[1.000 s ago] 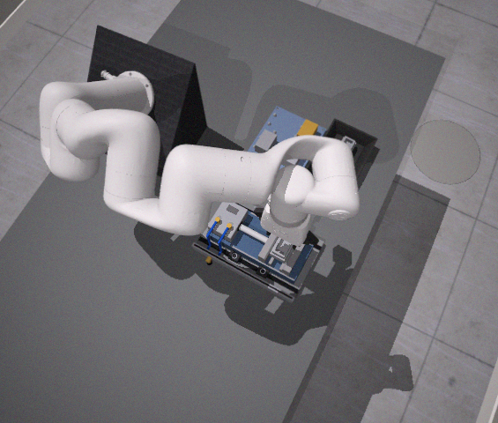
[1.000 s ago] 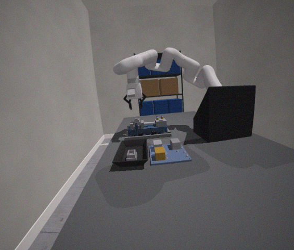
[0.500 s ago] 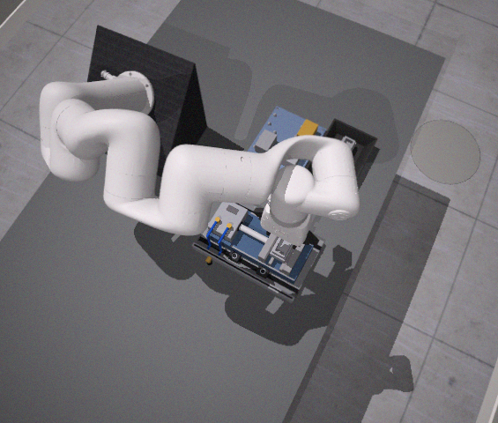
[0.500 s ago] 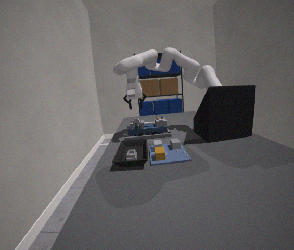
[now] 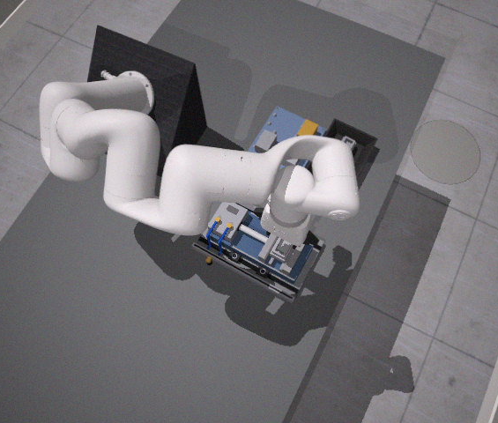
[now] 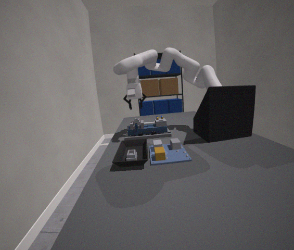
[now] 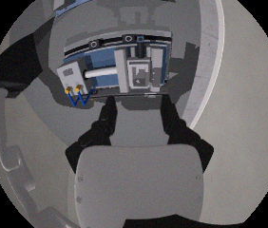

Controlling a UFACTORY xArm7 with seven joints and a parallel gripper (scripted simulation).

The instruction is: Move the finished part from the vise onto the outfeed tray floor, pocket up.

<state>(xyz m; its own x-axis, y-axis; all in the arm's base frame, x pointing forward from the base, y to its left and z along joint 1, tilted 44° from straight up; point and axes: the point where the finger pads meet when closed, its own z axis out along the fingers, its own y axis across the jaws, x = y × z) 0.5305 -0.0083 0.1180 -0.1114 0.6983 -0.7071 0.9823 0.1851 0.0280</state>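
The blue vise is 16 cm below my hand and 6 cm behind it. Round my hand: yellow blank (35 cm to the left, 17 cm below, 15 cm behind).
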